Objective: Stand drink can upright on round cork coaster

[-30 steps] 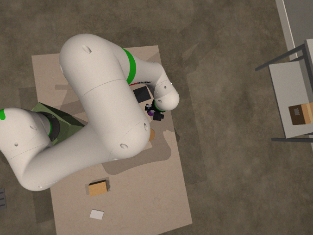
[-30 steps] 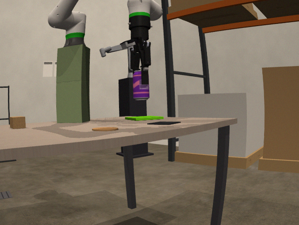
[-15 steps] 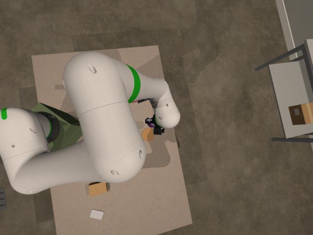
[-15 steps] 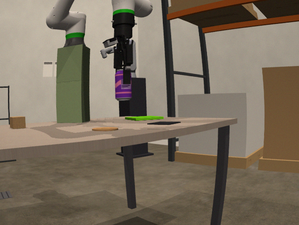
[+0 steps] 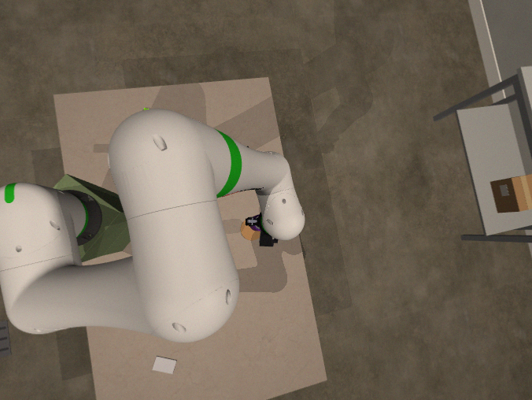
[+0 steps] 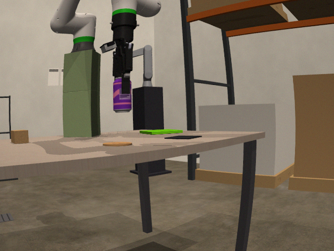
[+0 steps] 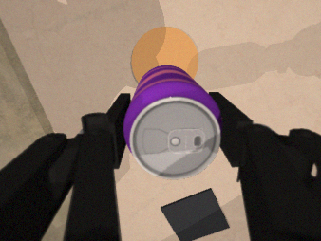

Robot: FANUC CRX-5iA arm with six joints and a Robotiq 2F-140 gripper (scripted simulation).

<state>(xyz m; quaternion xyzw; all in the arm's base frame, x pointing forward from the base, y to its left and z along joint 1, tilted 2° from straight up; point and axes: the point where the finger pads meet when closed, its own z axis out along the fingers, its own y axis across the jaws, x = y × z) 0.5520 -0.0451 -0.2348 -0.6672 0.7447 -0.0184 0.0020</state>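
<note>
My gripper is now 2 cm to the left of the round cork coaster and 19 cm above it. Round my hand: purple drink can (3 cm below); dark square coaster (3 cm behind, 29 cm to the left, 19 cm below); small wooden block (37 cm behind, 36 cm to the right, 17 cm below).
</note>
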